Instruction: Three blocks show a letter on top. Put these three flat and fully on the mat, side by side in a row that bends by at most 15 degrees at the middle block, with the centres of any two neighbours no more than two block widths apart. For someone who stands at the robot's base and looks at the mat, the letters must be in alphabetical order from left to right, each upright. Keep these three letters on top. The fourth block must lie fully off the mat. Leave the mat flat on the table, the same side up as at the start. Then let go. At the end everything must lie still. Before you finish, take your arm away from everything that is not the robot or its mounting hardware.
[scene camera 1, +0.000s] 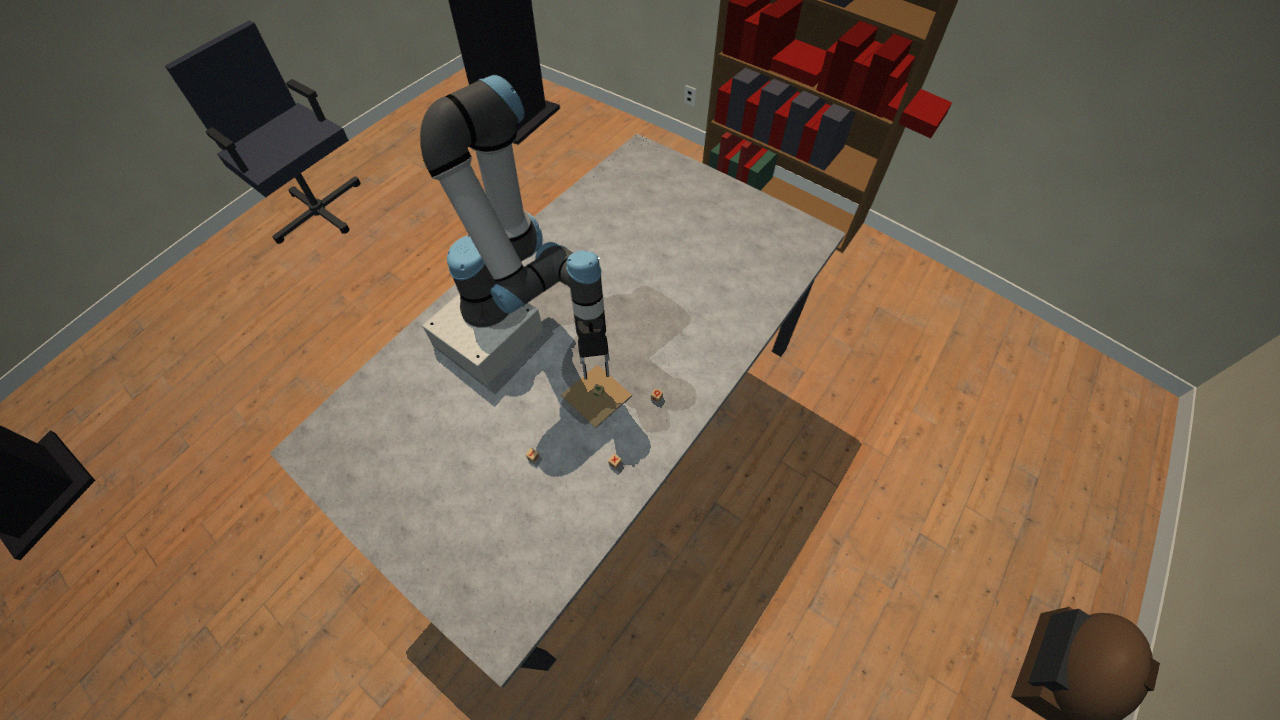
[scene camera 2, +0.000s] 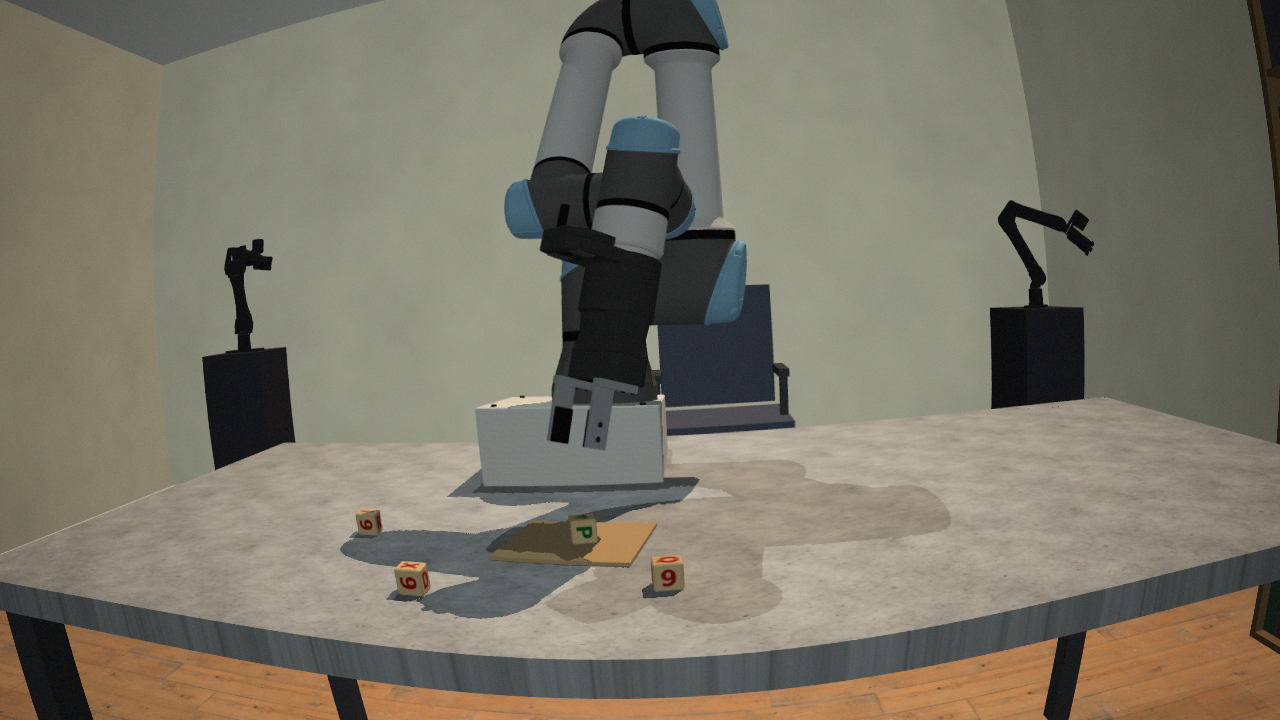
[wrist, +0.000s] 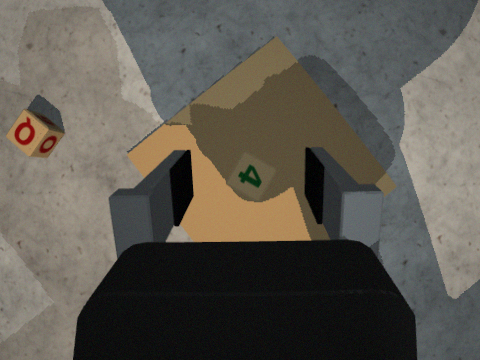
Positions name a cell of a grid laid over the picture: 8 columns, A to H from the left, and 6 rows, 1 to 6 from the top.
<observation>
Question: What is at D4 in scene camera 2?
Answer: My gripper.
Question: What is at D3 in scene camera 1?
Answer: My gripper.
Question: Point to a tan mat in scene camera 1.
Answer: D4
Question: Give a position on a tan mat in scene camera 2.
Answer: D5
</observation>
